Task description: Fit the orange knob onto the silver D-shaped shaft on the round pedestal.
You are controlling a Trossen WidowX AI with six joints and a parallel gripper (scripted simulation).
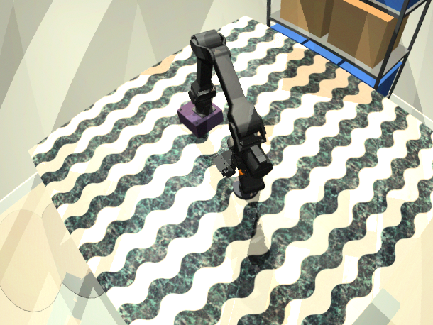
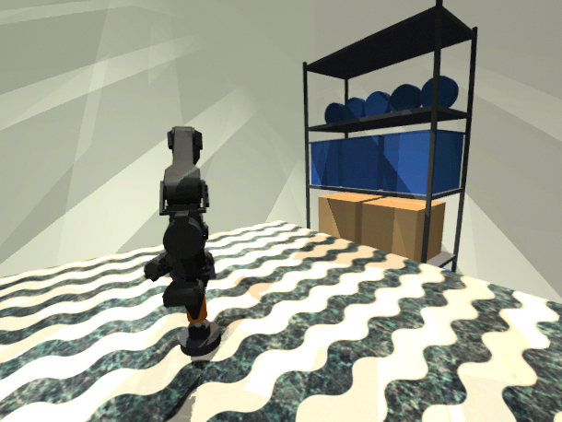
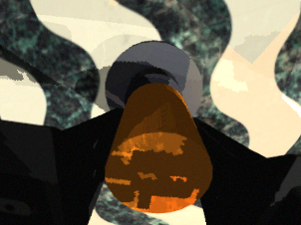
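My gripper tip is 4 cm above the round grey pedestal. Also, from my gripper tip: orange knob 3 cm above.
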